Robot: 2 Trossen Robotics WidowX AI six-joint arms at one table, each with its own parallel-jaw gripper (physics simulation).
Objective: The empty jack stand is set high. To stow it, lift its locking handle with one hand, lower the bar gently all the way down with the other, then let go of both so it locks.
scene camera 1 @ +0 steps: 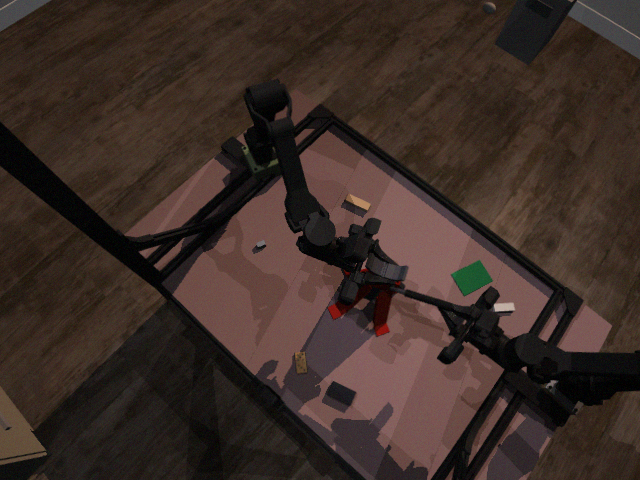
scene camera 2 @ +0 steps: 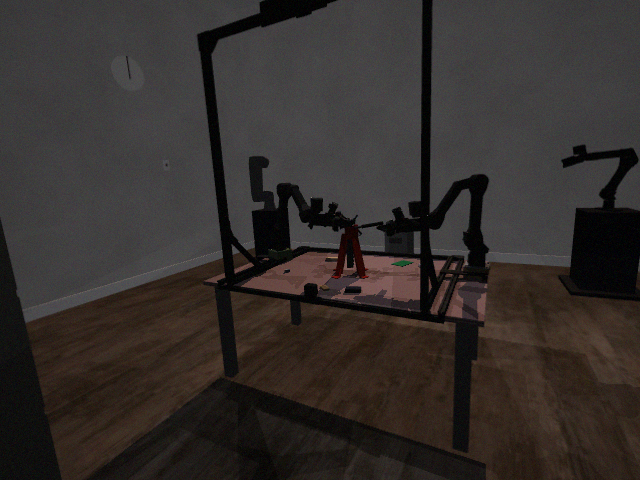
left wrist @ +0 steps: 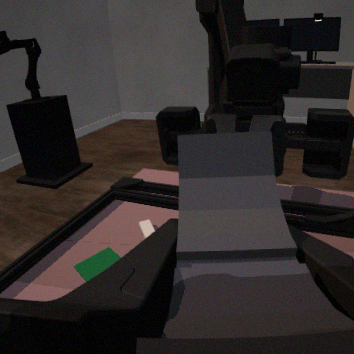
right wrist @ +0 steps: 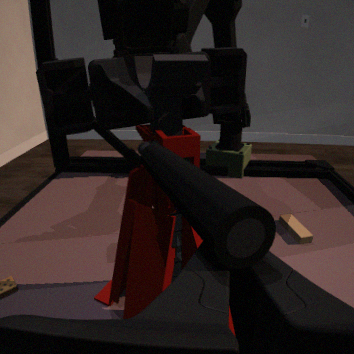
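Observation:
The red jack stand stands upright on the table. Its grey curved saddle, on top of the bar, is close above the stand's top; a short dark stretch of bar shows in the right wrist view. My left gripper is shut on the saddle, one finger on each side. The black locking handle is raised about level, its outer end slightly up. My right gripper is shut and empty, its fingertips under the handle.
A green sheet and a white block lie near the far edge. A wooden block, a small grey piece, a dotted tan block and a dark block lie around the stand.

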